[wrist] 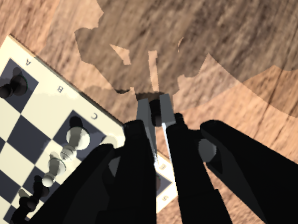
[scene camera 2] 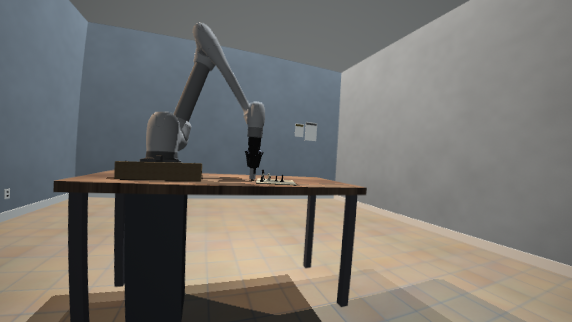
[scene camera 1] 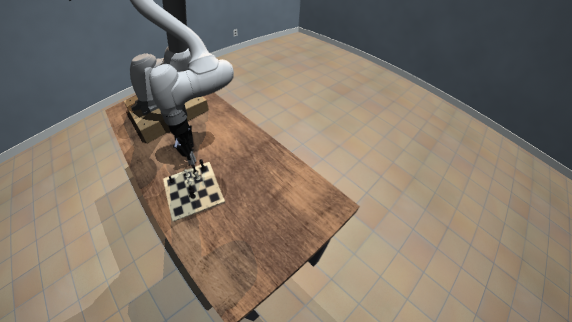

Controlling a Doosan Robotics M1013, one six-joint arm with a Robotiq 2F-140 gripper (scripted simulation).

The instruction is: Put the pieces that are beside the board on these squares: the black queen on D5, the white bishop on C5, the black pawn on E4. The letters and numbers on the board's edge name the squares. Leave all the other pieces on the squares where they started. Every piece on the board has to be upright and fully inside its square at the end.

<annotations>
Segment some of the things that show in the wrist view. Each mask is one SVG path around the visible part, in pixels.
My gripper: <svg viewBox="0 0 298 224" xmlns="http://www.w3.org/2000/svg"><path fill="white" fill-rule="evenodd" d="M148 98L138 100L136 120L128 121L121 126L125 137L124 145L115 149L111 143L100 144L95 147L26 224L157 224L156 167L159 166L155 126L152 124ZM159 95L162 127L170 161L172 162L182 224L233 224L218 189L214 189L203 162L265 224L298 224L297 163L220 120L212 119L200 124L200 129L198 130L189 129L185 124L183 115L179 112L173 113L169 93Z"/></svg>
A chessboard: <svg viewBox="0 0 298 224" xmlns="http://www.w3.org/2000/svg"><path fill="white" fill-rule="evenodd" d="M157 151L159 167L156 167L161 181L157 191L158 213L177 196L170 160ZM11 35L6 37L0 48L0 87L10 84L12 77L21 75L26 79L28 89L21 96L13 94L6 99L0 98L0 224L10 224L13 213L19 207L19 199L33 195L34 183L42 182L45 172L49 172L48 162L52 158L62 160L60 152L68 145L66 136L72 127L84 128L89 133L90 142L86 148L76 150L77 154L73 161L64 162L65 173L56 176L56 181L48 187L48 196L39 199L35 211L26 216L27 221L95 147L112 143L117 148L122 146L125 140L122 124L55 73Z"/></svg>
</annotations>
